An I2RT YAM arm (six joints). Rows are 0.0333 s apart.
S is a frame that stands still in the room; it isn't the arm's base.
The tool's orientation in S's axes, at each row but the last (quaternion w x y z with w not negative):
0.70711, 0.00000, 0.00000, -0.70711
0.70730, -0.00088, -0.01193, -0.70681
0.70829, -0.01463, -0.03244, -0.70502
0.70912, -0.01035, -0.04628, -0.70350
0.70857, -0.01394, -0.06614, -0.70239
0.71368, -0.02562, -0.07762, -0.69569
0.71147, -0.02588, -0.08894, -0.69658
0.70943, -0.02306, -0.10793, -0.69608
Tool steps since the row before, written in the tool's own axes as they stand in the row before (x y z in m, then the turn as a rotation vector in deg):
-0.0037, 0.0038, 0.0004, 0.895, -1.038, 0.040
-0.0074, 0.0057, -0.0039, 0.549, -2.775, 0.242
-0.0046, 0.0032, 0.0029, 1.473, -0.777, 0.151
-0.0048, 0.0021, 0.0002, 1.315, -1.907, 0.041
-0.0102, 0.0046, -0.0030, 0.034, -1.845, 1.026
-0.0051, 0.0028, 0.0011, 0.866, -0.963, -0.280
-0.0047, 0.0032, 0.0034, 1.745, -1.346, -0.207
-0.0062, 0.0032, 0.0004, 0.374, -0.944, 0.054
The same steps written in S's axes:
0.0038, 0.0037, 0.0004, -1.038, -0.895, 0.040
0.0058, 0.0073, -0.0039, -2.778, -0.547, 0.209
0.0031, 0.0048, 0.0027, -0.775, -1.464, 0.229
0.0021, 0.0048, -0.0001, -1.899, -1.326, 0.050
0.0048, 0.0099, -0.0038, -1.916, 0.058, 0.886
0.0026, 0.0053, 0.0005, -0.922, -0.927, -0.218
0.0028, 0.0053, 0.0029, -1.298, -1.793, -0.037
0.0031, 0.0063, -0.0004, -0.941, -0.386, 0.011

